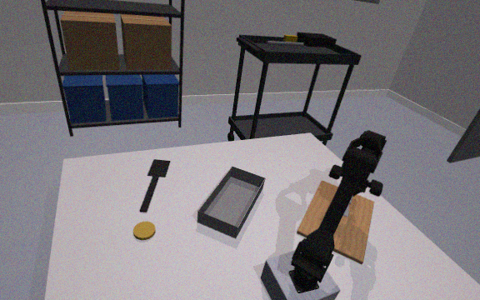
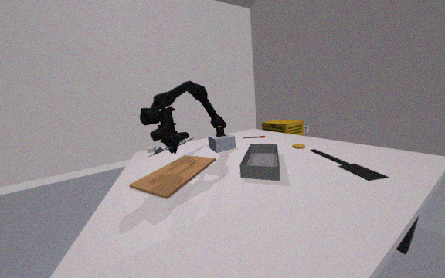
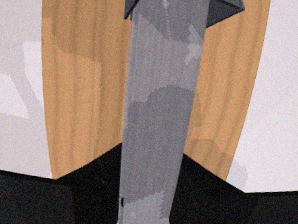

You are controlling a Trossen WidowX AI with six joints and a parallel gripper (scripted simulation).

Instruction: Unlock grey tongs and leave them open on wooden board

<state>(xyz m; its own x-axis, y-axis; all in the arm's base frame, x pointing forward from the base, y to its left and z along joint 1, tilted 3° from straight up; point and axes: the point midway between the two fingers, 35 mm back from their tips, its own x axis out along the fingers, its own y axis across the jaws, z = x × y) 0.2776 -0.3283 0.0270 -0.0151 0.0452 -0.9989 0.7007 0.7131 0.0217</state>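
Now: gripper tip 10 mm past the wooden board, 10 mm to the right of it and 100 mm above it. From my gripper tip the other things lie so: black spatula: 310 mm ahead, 700 mm to the left, 100 mm below; roasting tin: 130 mm ahead, 410 mm to the left, 80 mm below; yellow disc: 40 mm ahead, 750 mm to the left, 100 mm below.
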